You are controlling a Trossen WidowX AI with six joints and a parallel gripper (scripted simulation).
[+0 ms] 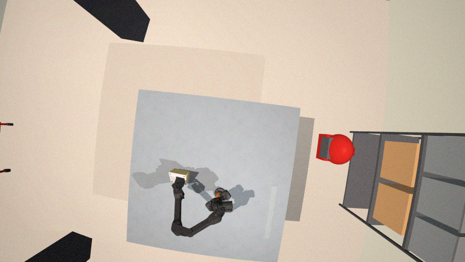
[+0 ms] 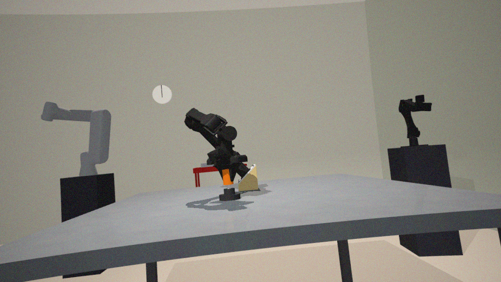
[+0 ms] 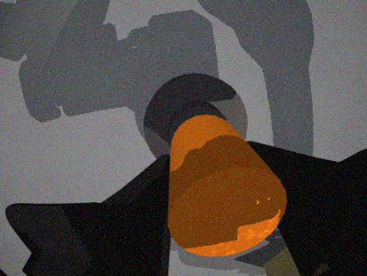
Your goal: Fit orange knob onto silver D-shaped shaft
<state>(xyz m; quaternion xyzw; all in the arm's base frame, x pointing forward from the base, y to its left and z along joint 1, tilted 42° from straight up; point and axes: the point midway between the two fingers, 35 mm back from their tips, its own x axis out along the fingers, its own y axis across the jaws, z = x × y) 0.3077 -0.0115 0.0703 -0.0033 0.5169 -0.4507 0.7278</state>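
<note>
Now: the round black pedestal 40 mm below my gripper tip. Also, from my gripper tip: orange knob 30 mm above.
</note>
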